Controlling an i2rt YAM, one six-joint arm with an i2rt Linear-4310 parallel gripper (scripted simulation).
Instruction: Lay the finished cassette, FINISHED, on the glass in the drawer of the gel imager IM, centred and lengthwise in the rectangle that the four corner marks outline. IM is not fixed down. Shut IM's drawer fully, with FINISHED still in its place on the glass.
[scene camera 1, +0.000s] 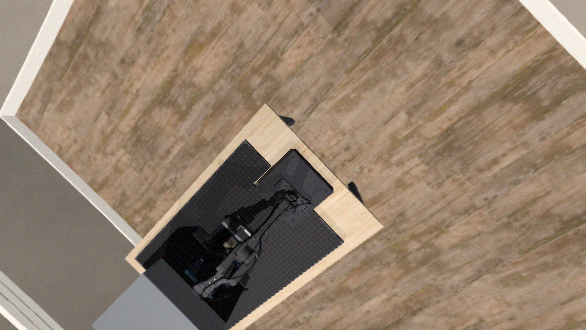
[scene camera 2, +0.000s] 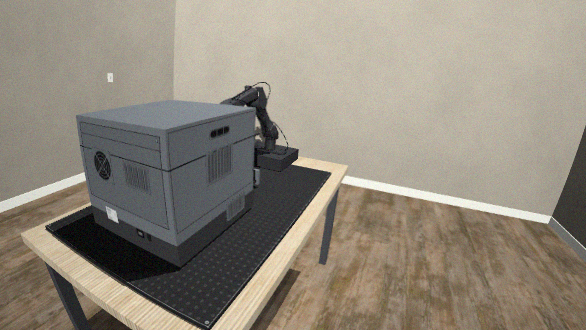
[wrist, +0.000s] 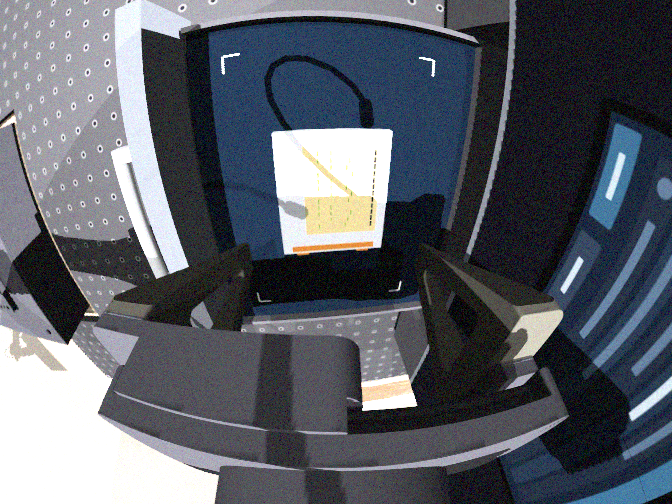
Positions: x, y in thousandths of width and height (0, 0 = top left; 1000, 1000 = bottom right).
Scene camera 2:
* grey gel imager IM: 289, 544
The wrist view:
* my gripper: 496, 503
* finished cassette: 495, 366
